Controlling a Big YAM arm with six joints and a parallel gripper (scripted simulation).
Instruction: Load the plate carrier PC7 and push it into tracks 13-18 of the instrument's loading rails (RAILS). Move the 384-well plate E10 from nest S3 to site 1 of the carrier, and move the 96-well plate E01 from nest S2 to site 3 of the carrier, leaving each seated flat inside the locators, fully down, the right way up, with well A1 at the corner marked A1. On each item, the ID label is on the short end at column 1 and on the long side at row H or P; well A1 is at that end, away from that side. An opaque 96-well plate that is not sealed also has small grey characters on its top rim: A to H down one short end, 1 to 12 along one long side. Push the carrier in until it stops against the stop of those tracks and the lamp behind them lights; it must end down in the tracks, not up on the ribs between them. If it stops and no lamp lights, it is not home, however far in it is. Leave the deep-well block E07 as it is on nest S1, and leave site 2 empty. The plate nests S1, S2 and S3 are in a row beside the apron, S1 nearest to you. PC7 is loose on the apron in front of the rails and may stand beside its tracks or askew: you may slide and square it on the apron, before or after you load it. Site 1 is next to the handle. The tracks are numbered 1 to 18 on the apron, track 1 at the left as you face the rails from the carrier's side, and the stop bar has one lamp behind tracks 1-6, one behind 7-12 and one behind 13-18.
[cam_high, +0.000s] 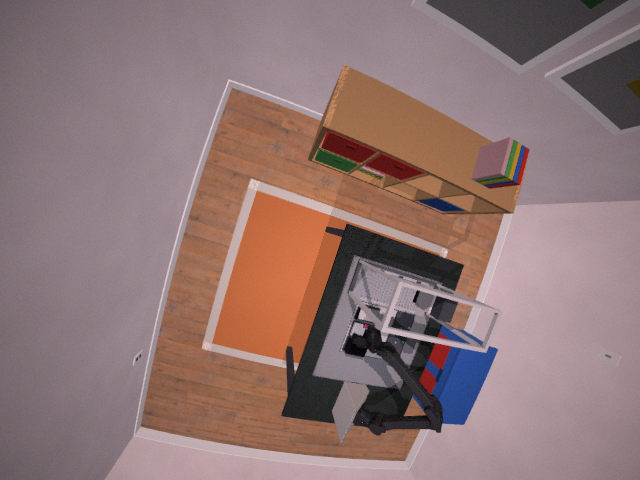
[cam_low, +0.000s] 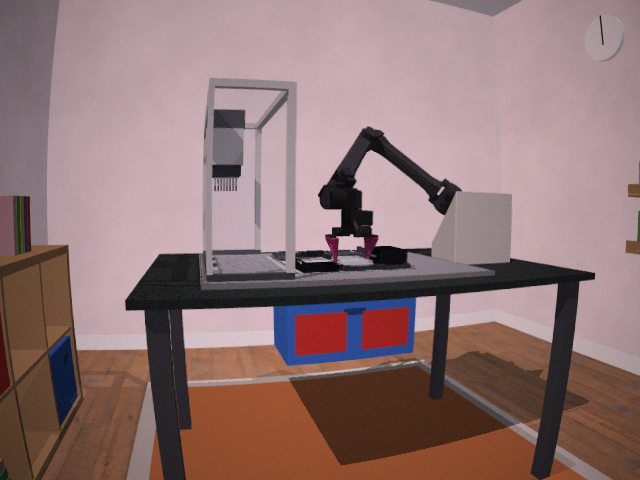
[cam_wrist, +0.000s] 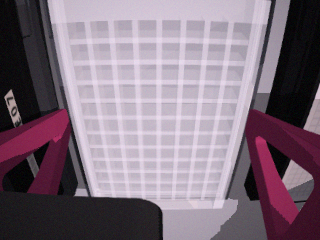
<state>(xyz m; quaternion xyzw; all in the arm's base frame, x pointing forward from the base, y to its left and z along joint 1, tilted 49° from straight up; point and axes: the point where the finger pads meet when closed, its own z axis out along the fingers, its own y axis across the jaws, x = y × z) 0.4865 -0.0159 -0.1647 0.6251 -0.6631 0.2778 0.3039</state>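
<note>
The white 96-well plate E01 lies 1 cm below my hand. Also, from my hand: 384-well plate E10 (11 cm ahead); plate carrier PC7 (26 cm to the right, 1 cm below, 1 cm ahead); dark nest (11 cm ahead, 2 cm below).
</note>
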